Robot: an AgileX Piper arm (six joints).
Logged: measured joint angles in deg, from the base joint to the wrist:
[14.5, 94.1, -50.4, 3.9, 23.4, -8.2]
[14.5, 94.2, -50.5, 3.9, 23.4, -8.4]
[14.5, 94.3, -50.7, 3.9, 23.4, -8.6]
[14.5, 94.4, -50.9, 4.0, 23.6, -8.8]
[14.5, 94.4, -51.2, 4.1, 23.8, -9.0]
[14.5, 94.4, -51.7, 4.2, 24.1, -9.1]
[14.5, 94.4, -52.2, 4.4, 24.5, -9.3]
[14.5, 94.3, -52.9, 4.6, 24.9, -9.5]
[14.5, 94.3, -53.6, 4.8, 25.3, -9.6]
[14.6, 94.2, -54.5, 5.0, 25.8, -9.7]
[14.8, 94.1, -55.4, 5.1, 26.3, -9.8]
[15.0, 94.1, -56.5, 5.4, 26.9, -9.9]
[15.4, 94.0, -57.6, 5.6, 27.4, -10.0]
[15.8, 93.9, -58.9, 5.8, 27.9, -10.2]
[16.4, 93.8, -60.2, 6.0, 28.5, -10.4]
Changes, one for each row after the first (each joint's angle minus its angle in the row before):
[0.0, 0.1, -0.1, 0.0, 0.0, -0.2]
[0.0, 0.1, -0.2, 0.0, 0.0, -0.2]
[0.0, 0.1, -0.2, 0.1, 0.2, -0.2]
[0.0, 0.0, -0.3, 0.1, 0.2, -0.2]
[0.0, 0.0, -0.5, 0.1, 0.3, -0.1]
[0.0, 0.0, -0.5, 0.2, 0.4, -0.2]
[0.0, -0.1, -0.7, 0.2, 0.4, -0.2]
[0.0, 0.0, -0.7, 0.2, 0.4, -0.1]
[0.1, -0.1, -0.9, 0.2, 0.5, -0.1]
[0.2, -0.1, -0.9, 0.1, 0.5, -0.1]
[0.2, 0.0, -1.1, 0.3, 0.6, -0.1]
[0.4, -0.1, -1.1, 0.2, 0.5, -0.1]
[0.4, -0.1, -1.3, 0.2, 0.5, -0.2]
[0.6, -0.1, -1.3, 0.2, 0.6, -0.2]

